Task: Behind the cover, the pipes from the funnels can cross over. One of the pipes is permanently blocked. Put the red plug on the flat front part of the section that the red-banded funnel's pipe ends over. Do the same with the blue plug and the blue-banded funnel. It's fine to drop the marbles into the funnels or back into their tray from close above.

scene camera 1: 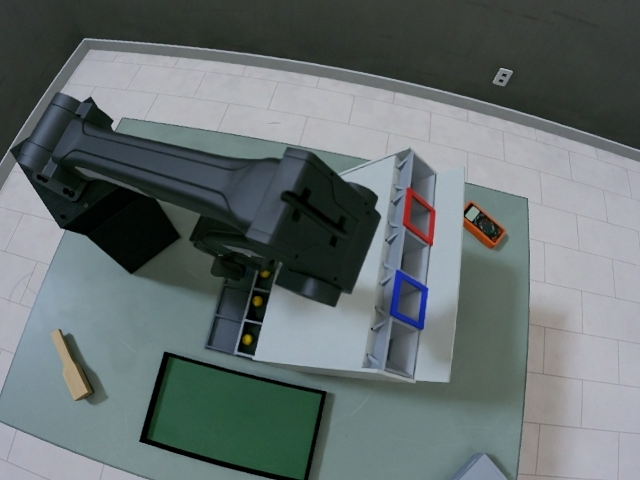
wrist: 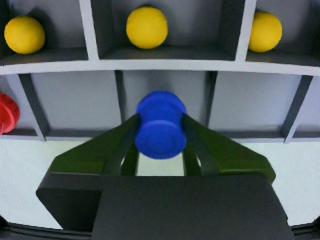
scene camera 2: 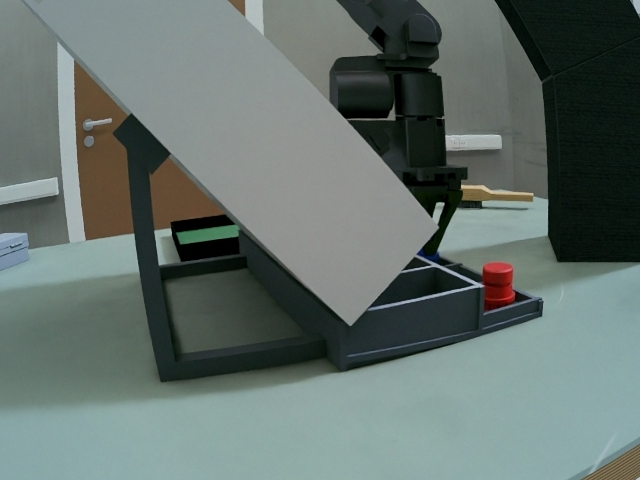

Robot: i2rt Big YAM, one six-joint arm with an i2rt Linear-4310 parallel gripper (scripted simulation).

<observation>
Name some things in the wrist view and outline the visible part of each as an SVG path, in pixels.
My gripper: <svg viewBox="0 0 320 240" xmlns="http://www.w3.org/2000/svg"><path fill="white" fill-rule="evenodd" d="M0 214L0 240L320 240L320 215L311 223L289 226L287 222L288 216L272 186L276 179L276 172L266 156L203 126L186 113L182 113L182 122L187 137L186 146L182 151L184 176L137 176L140 152L135 145L135 137L140 113L136 113L119 126L54 157L37 187L35 195L62 229L8 222Z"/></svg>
A yellow marble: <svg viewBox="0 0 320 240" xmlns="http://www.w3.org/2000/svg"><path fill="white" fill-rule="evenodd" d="M12 18L7 23L4 31L7 44L14 51L21 54L37 52L45 42L45 31L41 23L27 15L19 15Z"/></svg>
</observation>
